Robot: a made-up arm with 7 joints.
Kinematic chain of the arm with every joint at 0, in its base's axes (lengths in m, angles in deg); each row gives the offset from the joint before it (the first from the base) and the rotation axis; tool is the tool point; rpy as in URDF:
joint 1: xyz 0 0 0.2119 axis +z
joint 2: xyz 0 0 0 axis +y
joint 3: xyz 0 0 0.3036 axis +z
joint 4: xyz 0.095 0 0 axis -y
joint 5: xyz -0.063 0 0.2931 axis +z
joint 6: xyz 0 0 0 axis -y
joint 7: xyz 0.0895 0 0 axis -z
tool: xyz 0 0 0 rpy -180 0 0
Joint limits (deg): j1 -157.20..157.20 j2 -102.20..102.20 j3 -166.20..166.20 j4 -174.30..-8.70 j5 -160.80..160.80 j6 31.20..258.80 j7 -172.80..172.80
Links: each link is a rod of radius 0.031 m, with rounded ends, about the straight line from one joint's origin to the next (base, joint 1, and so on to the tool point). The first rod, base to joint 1, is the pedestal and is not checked.
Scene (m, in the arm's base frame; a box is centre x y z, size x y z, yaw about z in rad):
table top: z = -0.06
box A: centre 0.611 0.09 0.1 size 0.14 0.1 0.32 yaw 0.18
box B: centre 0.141 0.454 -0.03 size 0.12 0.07 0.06 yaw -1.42
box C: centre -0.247 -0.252 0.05 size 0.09 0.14 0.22 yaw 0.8
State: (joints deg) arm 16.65 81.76 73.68 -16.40 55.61 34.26 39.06
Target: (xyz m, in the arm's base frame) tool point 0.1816 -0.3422 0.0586
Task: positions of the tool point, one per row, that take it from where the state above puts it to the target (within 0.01 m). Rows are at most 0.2 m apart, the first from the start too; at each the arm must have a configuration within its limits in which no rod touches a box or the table.
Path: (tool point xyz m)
1: 0.5720 0.2417 0.4470
2: 0.5429 0.1388 0.5663
3: 0.4767 0.0655 0.6662
4: 0.3920 0.0334 0.7421
5: 0.3099 0.0448 0.7910
6: 0.2500 0.0926 0.8115
7: 0.2265 0.1617 0.8035
8: 0.3319 0.0092 0.7570
9: 0.3995 -0.1452 0.6528
10: 0.4162 -0.2735 0.5027
11: 0.3782 -0.3536 0.3325
12: 0.2938 -0.3752 0.1746
13: 0.1816 -0.3422 0.0586

